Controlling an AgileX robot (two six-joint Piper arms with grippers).
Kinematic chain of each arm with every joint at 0, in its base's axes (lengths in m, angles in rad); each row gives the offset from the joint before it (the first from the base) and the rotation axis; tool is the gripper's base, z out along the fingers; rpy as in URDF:
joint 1: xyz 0 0 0.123 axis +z
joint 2: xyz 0 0 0 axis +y
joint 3: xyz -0.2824 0 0.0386 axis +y
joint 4: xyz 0.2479 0 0.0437 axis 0.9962 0 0.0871
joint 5: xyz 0 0 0 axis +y
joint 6: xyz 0.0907 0 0.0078 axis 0.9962 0 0.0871
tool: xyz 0 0 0 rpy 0 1.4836 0
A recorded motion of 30 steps. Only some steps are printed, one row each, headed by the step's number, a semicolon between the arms.
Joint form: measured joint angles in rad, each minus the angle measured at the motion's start. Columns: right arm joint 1, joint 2, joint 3, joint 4, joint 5, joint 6; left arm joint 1, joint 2, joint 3, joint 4, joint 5, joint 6.
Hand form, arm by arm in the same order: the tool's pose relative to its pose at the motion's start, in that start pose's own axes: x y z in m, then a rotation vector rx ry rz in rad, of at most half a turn. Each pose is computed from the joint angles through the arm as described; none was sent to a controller.
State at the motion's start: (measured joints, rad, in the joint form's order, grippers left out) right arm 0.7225 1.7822 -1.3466 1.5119 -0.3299 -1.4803; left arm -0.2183 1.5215 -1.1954 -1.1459 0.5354 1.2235
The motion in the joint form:
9: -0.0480 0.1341 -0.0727 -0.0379 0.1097 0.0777; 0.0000 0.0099 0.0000 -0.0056 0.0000 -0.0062
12: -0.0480 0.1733 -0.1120 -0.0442 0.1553 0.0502; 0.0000 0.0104 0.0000 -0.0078 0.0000 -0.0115
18: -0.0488 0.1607 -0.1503 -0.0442 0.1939 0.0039; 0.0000 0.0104 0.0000 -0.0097 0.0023 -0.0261
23: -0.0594 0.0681 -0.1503 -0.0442 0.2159 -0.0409; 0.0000 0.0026 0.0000 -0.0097 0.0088 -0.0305
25: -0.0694 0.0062 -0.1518 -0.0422 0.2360 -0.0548; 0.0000 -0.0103 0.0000 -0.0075 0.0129 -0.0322
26: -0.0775 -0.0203 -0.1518 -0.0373 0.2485 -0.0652; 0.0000 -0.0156 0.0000 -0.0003 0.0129 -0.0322
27: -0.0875 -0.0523 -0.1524 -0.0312 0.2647 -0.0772; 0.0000 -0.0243 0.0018 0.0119 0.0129 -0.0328
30: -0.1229 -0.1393 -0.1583 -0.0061 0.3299 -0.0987; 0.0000 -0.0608 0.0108 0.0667 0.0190 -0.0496
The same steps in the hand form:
9: 0.0246 0.0008 0.0415 -0.0621 0.0653 0.0407; 0.0020 0.0012 0.0030 0.0021 0.0060 -0.0156
12: 0.0269 0.0079 0.0517 -0.1085 0.0691 0.0084; 0.0021 0.0012 0.0032 0.0025 0.0054 -0.0231
18: 0.0093 0.0102 0.0478 -0.1478 0.0211 -0.0259; 0.0021 0.0010 0.0032 0.0050 0.0053 -0.0393
23: -0.0258 0.0000 0.0212 -0.1580 -0.0704 -0.0493; 0.0004 -0.0006 0.0008 0.0103 0.0007 -0.0400
25: -0.0481 -0.0079 0.0019 -0.1660 -0.1314 -0.0479; -0.0023 -0.0026 -0.0032 0.0124 -0.0081 -0.0338
26: -0.0570 -0.0126 -0.0065 -0.1692 -0.1563 -0.0478; -0.0032 -0.0031 -0.0048 0.0104 -0.0092 -0.0251
27: -0.0676 -0.0182 -0.0170 -0.1738 -0.1871 -0.0475; -0.0040 -0.0041 -0.0073 0.0073 -0.0094 -0.0121
30: -0.0959 -0.0345 -0.0476 -0.1999 -0.2744 -0.0321; -0.0064 -0.0085 -0.0178 -0.0015 -0.0047 0.0307

